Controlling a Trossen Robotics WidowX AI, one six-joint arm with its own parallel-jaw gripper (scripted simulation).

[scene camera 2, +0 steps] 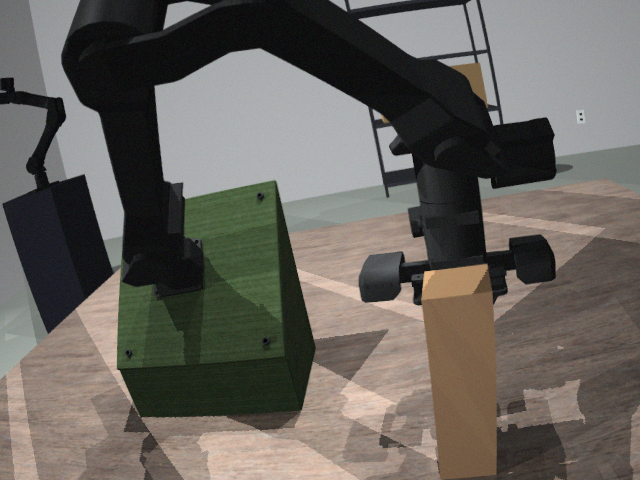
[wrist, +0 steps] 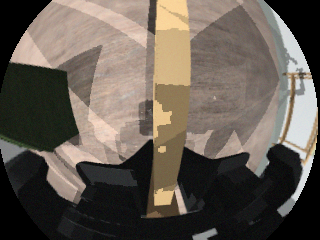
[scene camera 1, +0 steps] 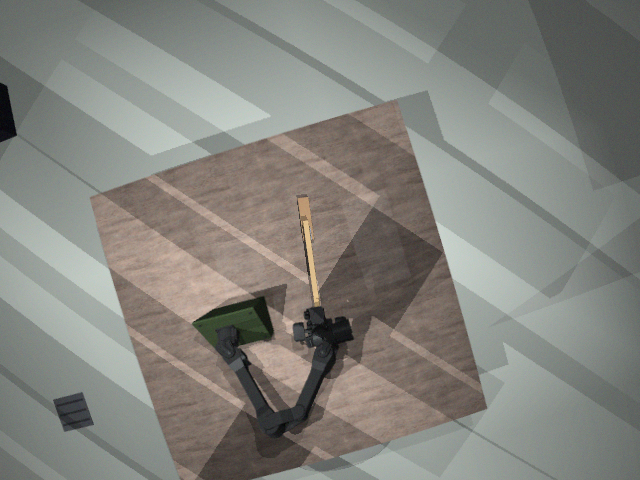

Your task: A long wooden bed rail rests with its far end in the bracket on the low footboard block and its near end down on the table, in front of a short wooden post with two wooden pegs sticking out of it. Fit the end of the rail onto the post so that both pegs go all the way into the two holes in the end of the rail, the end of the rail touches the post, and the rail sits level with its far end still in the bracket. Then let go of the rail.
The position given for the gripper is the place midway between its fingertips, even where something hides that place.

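Scene camera 1 shows the gripper (scene camera 1: 320, 323), and the wrist view has the gripper (wrist: 160, 142) in its picture too.
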